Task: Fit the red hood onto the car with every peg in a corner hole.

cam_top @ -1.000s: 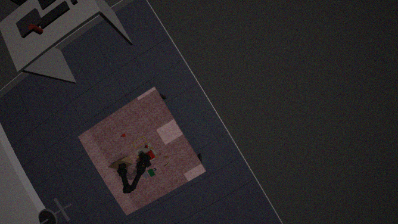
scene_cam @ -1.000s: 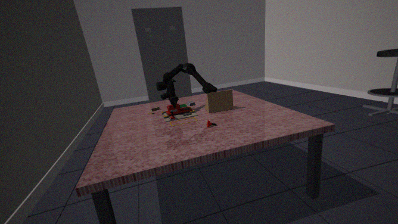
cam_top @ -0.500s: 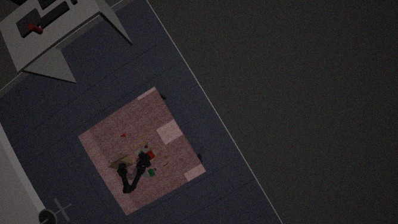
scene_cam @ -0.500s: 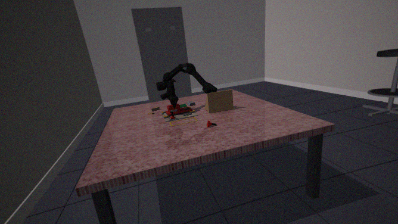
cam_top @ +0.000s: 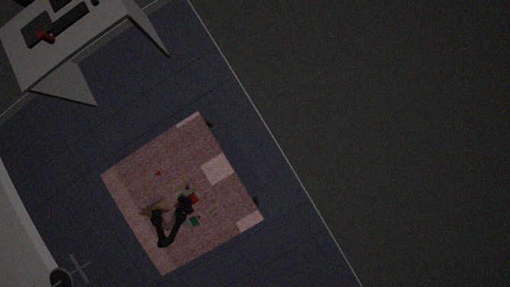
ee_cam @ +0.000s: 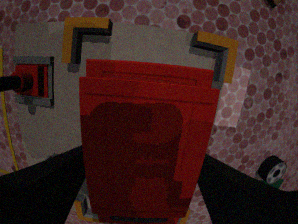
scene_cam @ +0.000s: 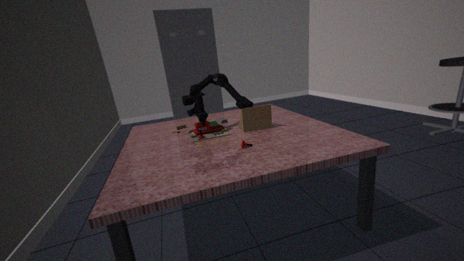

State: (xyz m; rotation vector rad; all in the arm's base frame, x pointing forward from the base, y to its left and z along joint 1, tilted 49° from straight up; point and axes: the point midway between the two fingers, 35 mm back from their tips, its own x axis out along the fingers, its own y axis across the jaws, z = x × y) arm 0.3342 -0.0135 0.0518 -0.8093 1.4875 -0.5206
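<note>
Right now the grey jig is 30 mm behind my gripper tip, 20 mm to the left of it and 50 mm below it. Also, from my gripper tip: red hood 10 mm above; then green item 90 mm behind, 220 mm to the right, 60 mm below.
</note>
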